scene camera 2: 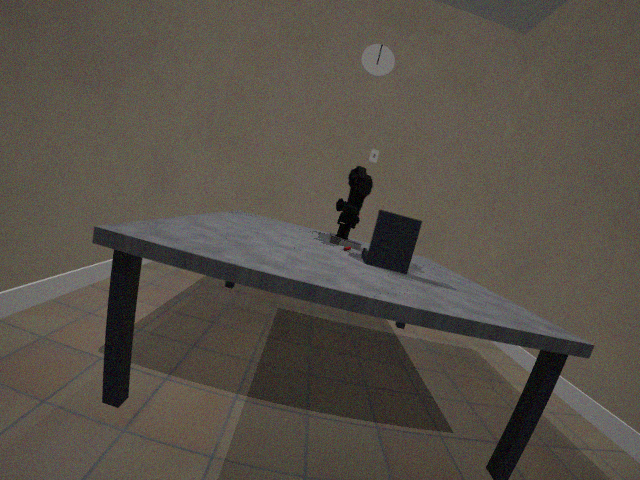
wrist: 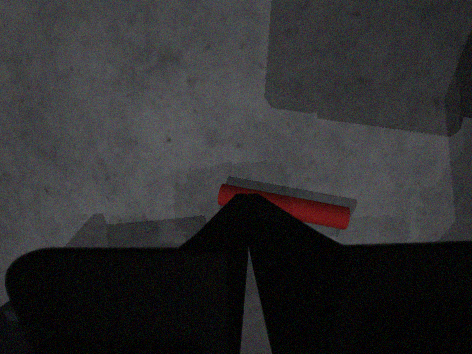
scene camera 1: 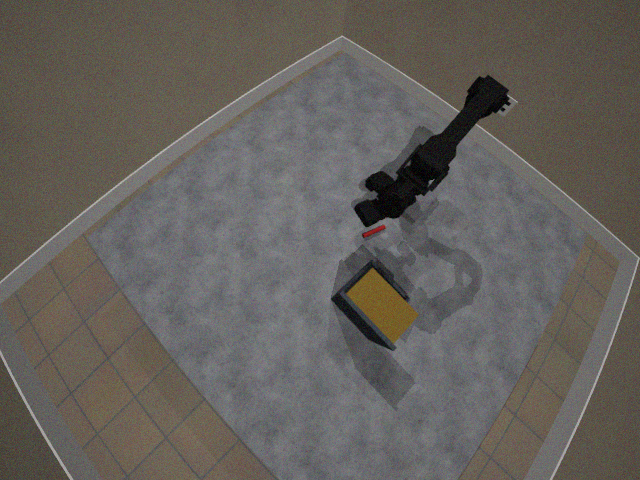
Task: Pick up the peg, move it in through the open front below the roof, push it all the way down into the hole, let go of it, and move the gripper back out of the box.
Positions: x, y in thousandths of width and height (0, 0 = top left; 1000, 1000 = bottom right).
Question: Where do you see a red peg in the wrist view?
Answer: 700, 609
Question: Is my gripper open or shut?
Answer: Shut.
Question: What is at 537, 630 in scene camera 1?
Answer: A box.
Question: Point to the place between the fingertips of my gripper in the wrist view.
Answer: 522, 578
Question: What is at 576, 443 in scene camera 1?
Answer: My gripper.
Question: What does my gripper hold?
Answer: Nothing.
